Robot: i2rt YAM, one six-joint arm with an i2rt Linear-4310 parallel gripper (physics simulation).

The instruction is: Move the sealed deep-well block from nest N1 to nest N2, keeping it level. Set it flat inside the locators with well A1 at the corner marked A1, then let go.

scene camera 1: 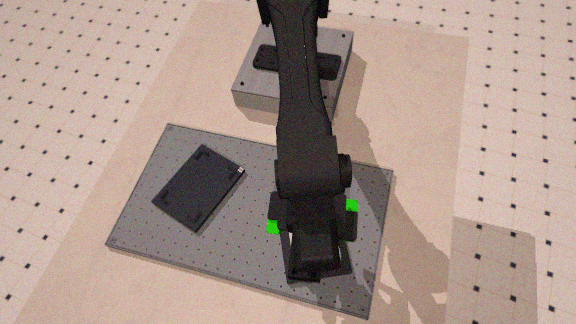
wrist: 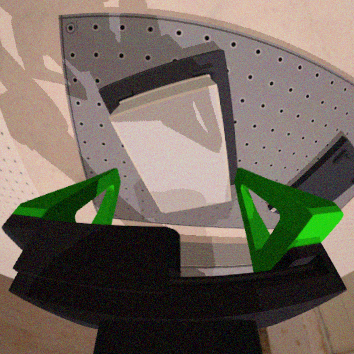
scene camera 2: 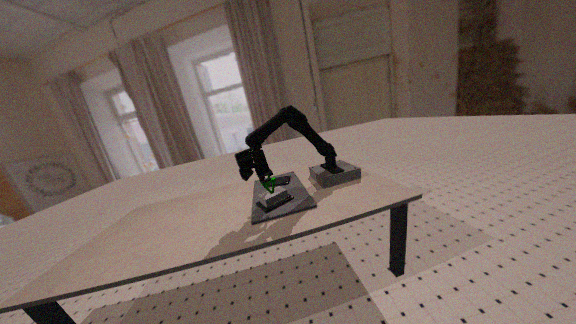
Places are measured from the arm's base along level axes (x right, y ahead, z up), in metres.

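Pixels of known places: gripper, fingertip midpoint: (wrist: 176, 174) (scene camera 2: 270, 189); arm's base, origin of the base link: (scene camera 2: 331, 168).
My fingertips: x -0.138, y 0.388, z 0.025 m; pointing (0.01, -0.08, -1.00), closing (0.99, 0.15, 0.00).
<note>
Ahead of a thing's pixels: the offset from my fingertips to its top centre. Level surfaces: height alone.
The sealed deep-well block {dx +0.005, dy -0.007, dz -0.020 m} (scene camera 2: 275, 196) (wrist: 175, 165), pale with a flat top, sits in the dark nest N1 (scene camera 2: 287, 199) (wrist: 228, 110); the arm hides it in scene camera 1. Nest N2 {dx +0.261, dy -0.051, dz -0.056 m} (scene camera 1: 197, 187) (scene camera 2: 284, 180) (wrist: 332, 175) is a dark plate with raised corner locators, a small pale mark at one corner, and no block on it. My gripper (scene camera 1: 312, 216) (scene camera 2: 270, 186) (wrist: 176, 174) is open and empty. Its green fingers are wide apart, near the block's arm-side end and apparently above it. I cannot read A1 on the block.
Both nests lie on a grey perforated board (scene camera 1: 150, 165) (scene camera 2: 302, 200) (wrist: 295, 95) on the tan table {dz -0.087 m} (scene camera 1: 420, 90) (scene camera 2: 165, 235). The arm rises from a grey base block (scene camera 1: 255, 100) (scene camera 2: 345, 175) behind the board.
</note>
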